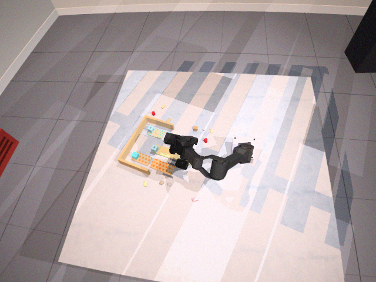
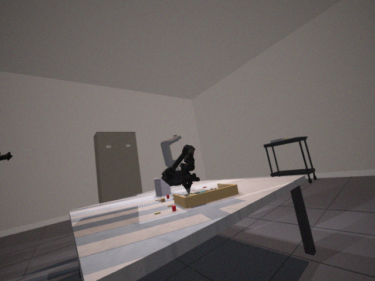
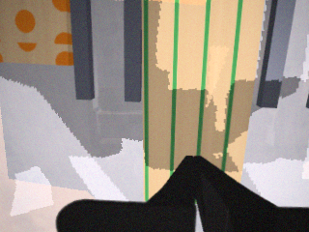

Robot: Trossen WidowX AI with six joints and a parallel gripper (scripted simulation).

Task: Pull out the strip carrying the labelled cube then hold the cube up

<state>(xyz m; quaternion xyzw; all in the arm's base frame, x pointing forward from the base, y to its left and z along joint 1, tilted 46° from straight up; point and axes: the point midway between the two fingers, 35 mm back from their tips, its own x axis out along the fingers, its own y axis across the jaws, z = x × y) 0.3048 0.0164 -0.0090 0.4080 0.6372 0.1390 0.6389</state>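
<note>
Now: gripper tip 140 mm short of the orange-dotted strip and 40 mm to the right of it. From my gripper tip the other things lie so: pink block (230 mm to the left, 40 mm behind).
</note>
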